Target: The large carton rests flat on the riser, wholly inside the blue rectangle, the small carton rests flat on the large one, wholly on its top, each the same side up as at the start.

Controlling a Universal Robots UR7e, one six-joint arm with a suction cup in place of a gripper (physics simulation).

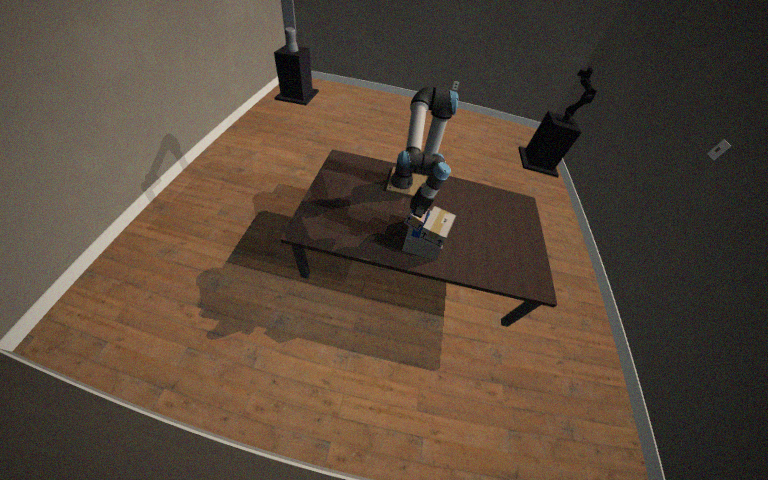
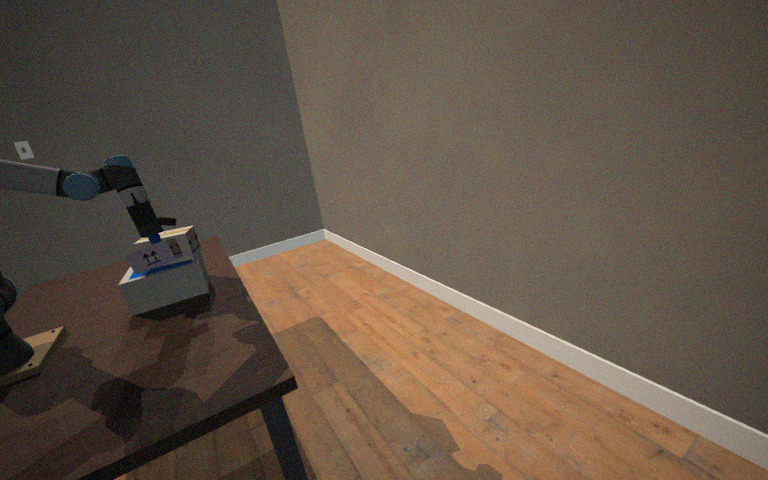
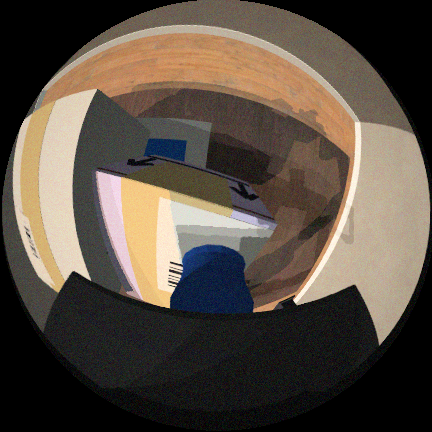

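Note:
A grey riser [image 1: 420, 248] [image 2: 167, 291] [image 3: 195, 132] stands on the dark table [image 1: 503, 248] [image 2: 167, 361]. Its top bears a blue rectangle [image 2: 167, 268] [image 3: 165, 148]. The large carton [image 1: 442, 222] [image 2: 174, 231] [image 3: 44, 173], beige with a tan tape strip, rests on the riser. My suction cup [image 1: 419, 215] [image 2: 154, 238] [image 3: 211, 270] sits on the top of the small carton [image 1: 416, 224] [image 2: 152, 255] [image 3: 137, 225]. It holds that carton close beside the large one, over the riser's near edge and below the large carton's top. I cannot tell if it touches the riser.
The arm's base [image 1: 402, 180] is mounted at the table's back edge. Two black pedestals [image 1: 294, 74] [image 1: 550, 142] stand on the wooden floor by the walls. The table's edge runs close in front of the riser.

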